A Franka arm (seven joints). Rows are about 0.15 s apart.
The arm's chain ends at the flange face. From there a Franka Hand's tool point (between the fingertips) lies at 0.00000 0.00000 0.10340 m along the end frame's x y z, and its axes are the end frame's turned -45 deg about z.
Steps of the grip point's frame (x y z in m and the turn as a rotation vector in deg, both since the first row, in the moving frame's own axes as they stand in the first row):
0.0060 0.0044 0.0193 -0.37 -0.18 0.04
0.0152 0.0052 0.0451 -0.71 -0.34 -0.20
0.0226 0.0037 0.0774 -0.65 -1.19 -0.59
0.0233 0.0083 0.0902 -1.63 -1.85 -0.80
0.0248 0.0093 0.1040 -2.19 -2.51 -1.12
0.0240 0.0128 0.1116 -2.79 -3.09 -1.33
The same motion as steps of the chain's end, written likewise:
0.0071 -0.0018 0.0193 -0.39 0.13 0.04
0.0140 -0.0084 0.0451 -0.74 0.26 -0.20
0.0193 -0.0157 0.0774 -1.30 -0.38 -0.59
0.0226 -0.0150 0.0903 -2.46 -0.16 -0.80
0.0245 -0.0170 0.1042 -3.32 -0.23 -1.12
0.0263 -0.0154 0.1119 -4.16 -0.21 -1.33

